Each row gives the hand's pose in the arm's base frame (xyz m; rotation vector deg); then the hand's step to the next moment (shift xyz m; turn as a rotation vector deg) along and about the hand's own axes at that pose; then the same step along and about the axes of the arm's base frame.
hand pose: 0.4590 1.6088 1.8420 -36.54 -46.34 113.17
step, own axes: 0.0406 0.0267 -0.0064 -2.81 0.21 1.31
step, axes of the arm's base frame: -0.0293 0.0265 -0.0290 0.32 -2.91 1.04
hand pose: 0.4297 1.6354 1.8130 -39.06 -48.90 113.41
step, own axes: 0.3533 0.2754 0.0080 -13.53 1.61 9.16
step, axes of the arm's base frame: -0.3128 0.1909 -0.2579 -0.81 -15.13 6.32
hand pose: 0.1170 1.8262 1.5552 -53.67 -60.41 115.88
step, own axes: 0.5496 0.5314 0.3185 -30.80 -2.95 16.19
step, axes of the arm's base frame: -0.6685 0.0762 -0.4829 3.46 -29.63 18.15
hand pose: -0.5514 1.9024 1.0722 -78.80 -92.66 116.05
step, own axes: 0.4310 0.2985 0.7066 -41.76 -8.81 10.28
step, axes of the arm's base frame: -0.6568 -0.2948 -0.5058 11.71 -30.70 29.11
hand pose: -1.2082 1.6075 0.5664 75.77 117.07 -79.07
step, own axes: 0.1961 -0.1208 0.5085 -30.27 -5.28 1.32
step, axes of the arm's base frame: -0.3056 -0.3491 -0.3104 10.68 -16.88 23.38
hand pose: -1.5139 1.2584 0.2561 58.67 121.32 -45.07
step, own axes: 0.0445 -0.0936 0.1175 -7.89 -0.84 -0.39
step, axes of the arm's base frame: -0.0647 -0.1155 -0.0837 3.01 -3.58 6.42
